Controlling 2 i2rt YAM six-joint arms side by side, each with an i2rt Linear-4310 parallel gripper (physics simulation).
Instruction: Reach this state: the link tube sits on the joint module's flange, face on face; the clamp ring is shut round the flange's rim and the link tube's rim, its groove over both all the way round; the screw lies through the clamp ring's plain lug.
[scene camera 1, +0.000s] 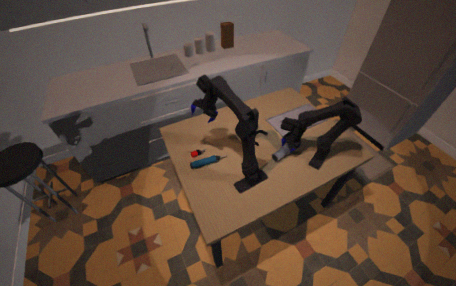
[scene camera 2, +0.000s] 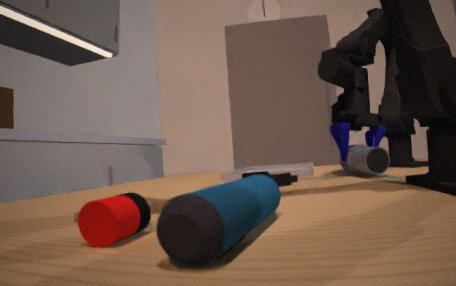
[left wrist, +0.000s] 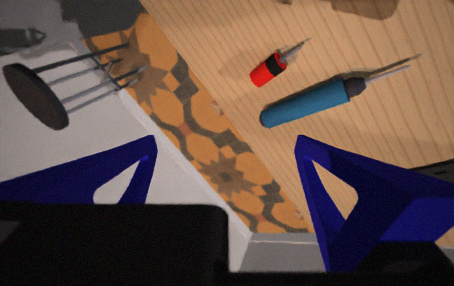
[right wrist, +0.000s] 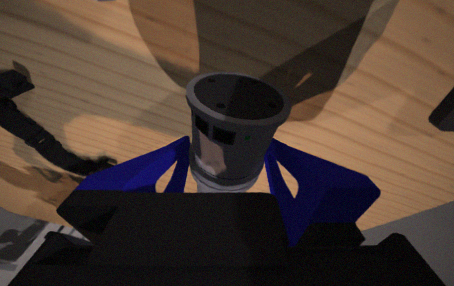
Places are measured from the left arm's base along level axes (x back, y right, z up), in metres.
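Where they show: left gripper, between the fingertips: (scene camera 1: 200, 118) (left wrist: 226, 142); right gripper, between the fingertips: (scene camera 1: 286, 149) (right wrist: 226, 142); left arm's base, origin of its link: (scene camera 1: 251, 181) (scene camera 2: 452, 186); right arm's base, origin of its link: (scene camera 1: 319, 157) (scene camera 2: 401, 166).
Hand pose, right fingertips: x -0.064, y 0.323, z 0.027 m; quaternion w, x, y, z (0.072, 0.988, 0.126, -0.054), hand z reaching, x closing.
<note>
Each offset is from my right fingertips to the top centre of the thing. "*": to the spot under its first point.
A grey joint module @(dx +0.009, dy -0.061, dz +0.042 m) (scene camera 1: 281, 152) (scene camera 2: 356, 160) (right wrist: 225, 162) lies on the table, its wide hollow end facing the right wrist camera. A narrower grey part shows behind it; I cannot tell whether that is the link tube. My right gripper (scene camera 1: 289, 146) (scene camera 2: 359, 151) (right wrist: 226, 142) is shut on the module, one finger on each side. My left gripper (scene camera 1: 202, 114) (left wrist: 226, 142) is open and empty, high above the table's far left part. A black object @(dx -0.185, dy -0.077, dz -0.005 m) (scene camera 1: 261, 133) (scene camera 2: 270, 177), apparently the opened clamp ring, lies partly hidden. I cannot make out the screw.
A blue-handled screwdriver @(* dx -0.173, dy -0.496, dz +0.006 m) (scene camera 1: 205, 162) (scene camera 2: 240, 207) (left wrist: 307, 103) and a short red-and-black-handled tool @(dx -0.280, dy -0.491, dz +0.007 m) (scene camera 1: 195, 153) (scene camera 2: 111, 220) (left wrist: 266, 71) lie side by side near the table's left edge. A pale shallow tray @(* dx -0.110, dy +0.069, dz -0.011 m) (scene camera 2: 306, 169) lies at the back. A stool (scene camera 1: 20, 162) stands off the table.
</note>
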